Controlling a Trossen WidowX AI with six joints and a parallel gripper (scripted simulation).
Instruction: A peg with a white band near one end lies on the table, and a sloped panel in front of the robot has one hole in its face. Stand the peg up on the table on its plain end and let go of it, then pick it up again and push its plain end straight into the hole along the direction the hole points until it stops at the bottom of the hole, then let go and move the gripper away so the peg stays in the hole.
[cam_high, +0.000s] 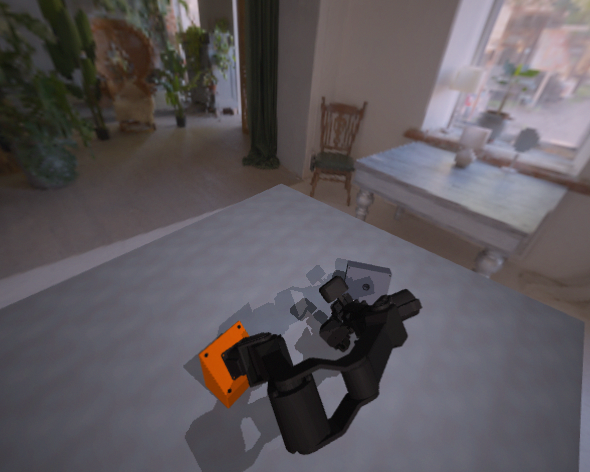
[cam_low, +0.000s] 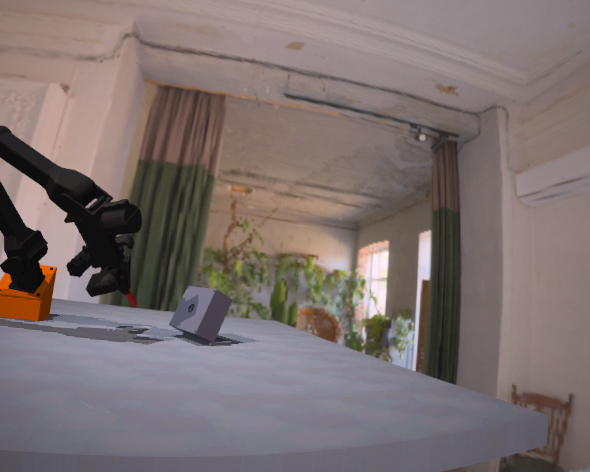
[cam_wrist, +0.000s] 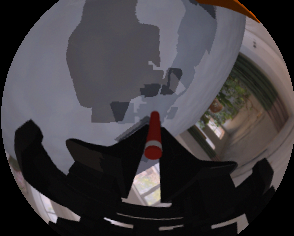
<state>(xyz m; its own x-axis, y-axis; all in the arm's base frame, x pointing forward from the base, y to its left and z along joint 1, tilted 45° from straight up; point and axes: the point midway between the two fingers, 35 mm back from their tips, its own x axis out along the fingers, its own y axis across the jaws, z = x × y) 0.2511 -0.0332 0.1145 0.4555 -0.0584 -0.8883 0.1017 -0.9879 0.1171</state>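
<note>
Now: the grey sloped panel 170 mm ahead of my gripper tip, 30 mm below it and 20 mm to the left of it. The rest, counted from my gripper tip: red peg 10 mm to the right, 10 mm behind, 10 mm above.
</note>
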